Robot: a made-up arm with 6 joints.
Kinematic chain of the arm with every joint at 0, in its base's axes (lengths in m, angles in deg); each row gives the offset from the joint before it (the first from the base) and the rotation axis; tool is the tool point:
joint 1: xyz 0 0 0.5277 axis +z
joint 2: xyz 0 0 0 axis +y
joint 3: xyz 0 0 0.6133 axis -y
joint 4: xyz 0 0 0 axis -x
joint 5: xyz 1.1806 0 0 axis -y
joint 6: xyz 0 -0.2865 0 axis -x
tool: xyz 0 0 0
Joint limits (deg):
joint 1: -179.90..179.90
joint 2: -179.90..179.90
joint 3: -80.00..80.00
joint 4: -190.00..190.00
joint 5: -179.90..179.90
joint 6: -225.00..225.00
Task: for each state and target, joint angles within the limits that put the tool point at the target. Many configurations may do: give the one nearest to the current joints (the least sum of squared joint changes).
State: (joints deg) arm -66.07 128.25 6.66 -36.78 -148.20 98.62
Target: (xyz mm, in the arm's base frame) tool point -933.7 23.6 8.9
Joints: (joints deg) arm -16.25 151.99 -21.45 -33.59 -148.20 98.62
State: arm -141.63 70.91 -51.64 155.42 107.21 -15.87
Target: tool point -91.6 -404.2 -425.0
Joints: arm -140.85 70.15 -38.29 153.14 107.21 -15.87
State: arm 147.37 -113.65 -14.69 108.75 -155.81 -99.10
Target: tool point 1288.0 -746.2 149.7
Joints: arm 153.03 -152.26 6.82 106.42 -155.81 -99.10
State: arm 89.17 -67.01 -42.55 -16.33 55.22 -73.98
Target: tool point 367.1 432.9 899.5
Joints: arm 76.91 -92.62 -67.06 -25.08 55.22 -73.98
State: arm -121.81 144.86 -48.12 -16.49 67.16 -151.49
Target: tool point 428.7 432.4 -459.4
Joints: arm -161.81 129.01 -16.89 -14.86 67.16 -151.49
